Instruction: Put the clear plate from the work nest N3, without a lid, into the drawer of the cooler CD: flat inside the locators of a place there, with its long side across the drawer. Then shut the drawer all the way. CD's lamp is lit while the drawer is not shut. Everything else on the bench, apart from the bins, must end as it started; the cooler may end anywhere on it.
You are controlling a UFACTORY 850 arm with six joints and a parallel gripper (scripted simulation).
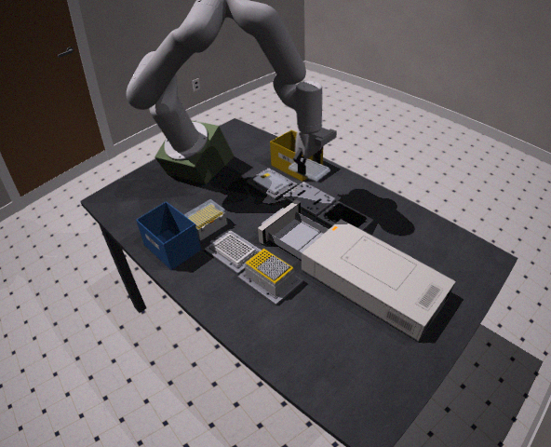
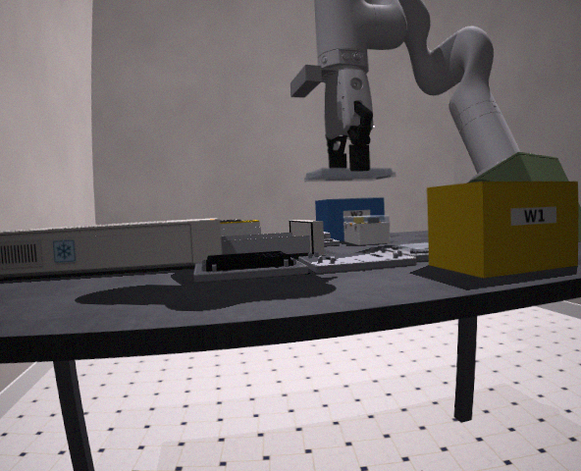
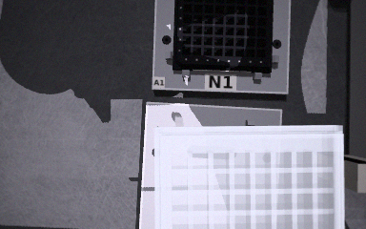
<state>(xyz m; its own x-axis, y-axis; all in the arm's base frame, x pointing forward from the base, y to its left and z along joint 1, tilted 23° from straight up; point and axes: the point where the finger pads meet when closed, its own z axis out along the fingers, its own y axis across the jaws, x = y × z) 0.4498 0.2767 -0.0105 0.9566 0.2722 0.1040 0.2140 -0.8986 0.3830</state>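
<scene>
Now: hand 170 mm short of the drawer, 160 mm to the left of it and 120 mm above it. The rest, counted from my hand: n3 label (80 mm behind, 10 mm to the right, 150 mm below); then black plate (170 mm ahead, 30 mm to the left, 140 mm below); then clear plate (10 mm below).
</scene>
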